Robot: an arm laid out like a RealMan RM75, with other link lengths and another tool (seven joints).
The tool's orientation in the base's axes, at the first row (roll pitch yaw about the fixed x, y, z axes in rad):
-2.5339, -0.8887, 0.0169
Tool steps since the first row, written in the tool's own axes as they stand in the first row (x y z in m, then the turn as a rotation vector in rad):
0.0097, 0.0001, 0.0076, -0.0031, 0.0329, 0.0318
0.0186, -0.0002, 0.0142, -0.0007, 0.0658, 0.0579
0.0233, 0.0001, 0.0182, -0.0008, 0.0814, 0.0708
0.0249, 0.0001, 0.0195, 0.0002, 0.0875, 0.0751
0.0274, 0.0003, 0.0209, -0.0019, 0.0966, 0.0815
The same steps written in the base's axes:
0.0109, 0.0044, 0.0036, 0.0330, -0.0083, -0.0307
0.0205, 0.0086, 0.0072, 0.0660, -0.0198, -0.0542
0.0262, 0.0108, 0.0086, 0.0811, -0.0250, -0.0666
0.0280, 0.0115, 0.0092, 0.0872, -0.0275, -0.0702
0.0305, 0.0122, 0.0103, 0.0941, -0.0312, -0.0784

